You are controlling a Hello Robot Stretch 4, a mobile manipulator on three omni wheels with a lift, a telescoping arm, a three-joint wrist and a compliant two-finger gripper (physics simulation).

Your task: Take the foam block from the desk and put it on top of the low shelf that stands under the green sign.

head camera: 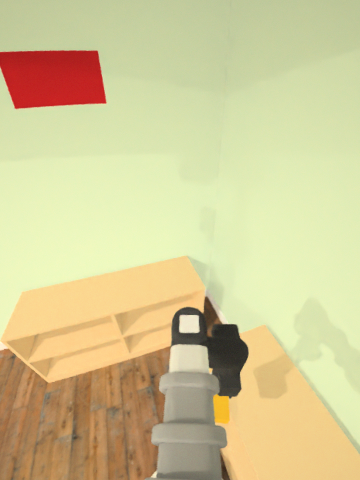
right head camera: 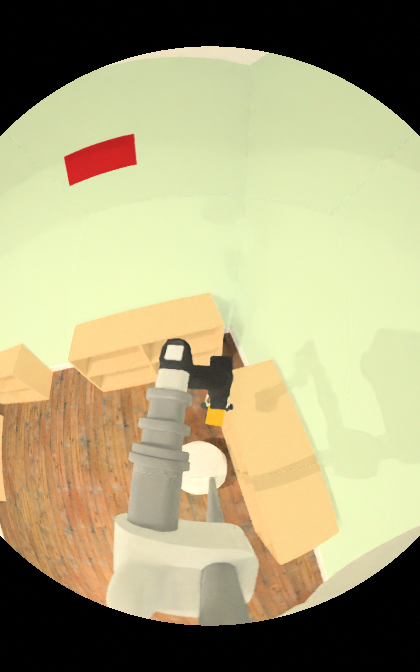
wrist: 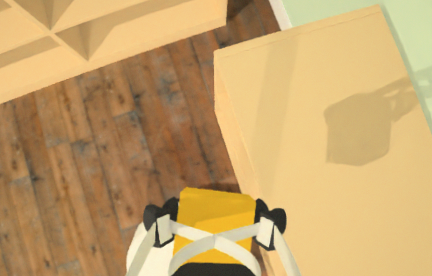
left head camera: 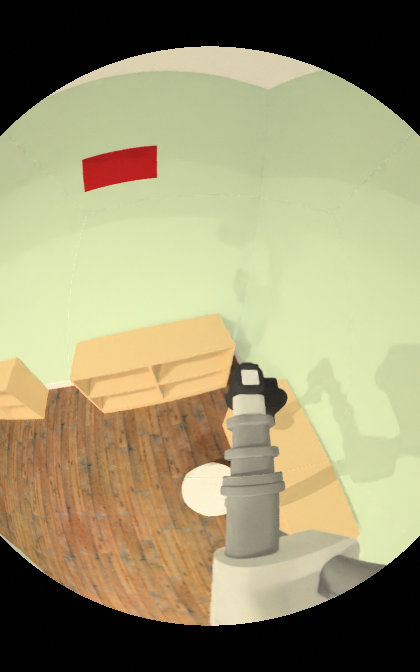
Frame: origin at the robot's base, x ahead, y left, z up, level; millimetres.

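Seen in the pictures: gripper, fingertip midpoint: (wrist: 214, 213).
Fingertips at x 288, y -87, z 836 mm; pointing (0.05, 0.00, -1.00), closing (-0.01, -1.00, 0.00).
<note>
A point is followed by its place in that frame.
The yellow foam block (head camera: 221, 409) {x 240, y -92, z 874 mm} (right head camera: 215, 417) (wrist: 215, 205) {x 302, y -88, z 875 mm} is between the two fingertips of my gripper (right head camera: 218, 407) (wrist: 214, 213) {x 288, y -87, z 836 mm}, which is shut on it. The block is hidden behind the arm in the left head view. A low wooden shelf (head camera: 300, 425) {x 249, y -429, z 582 mm} (left head camera: 307, 445) (right head camera: 280, 425) (wrist: 300, 200) {x 270, y -248, z 582 mm} stands along the right wall. In the wrist view the block overlaps the shelf's left long edge, at the floor side. The gripper's shadow falls on the shelf top. The green sign does not show in the current views.
Another low shelf (head camera: 110, 295) {x 866, y 506, z 582 mm} (left head camera: 155, 345) (right head camera: 145, 320) stands ahead, left of the corner, on the wall with a red sign (head camera: 57, 79) {x 1104, y 582, z 1722 mm} (left head camera: 120, 168) (right head camera: 101, 159). A third shelf (left head camera: 30, 390) (right head camera: 32, 372) stands at the far left. My white round base (left head camera: 205, 490) (right head camera: 202, 465) is beside the right shelf.
</note>
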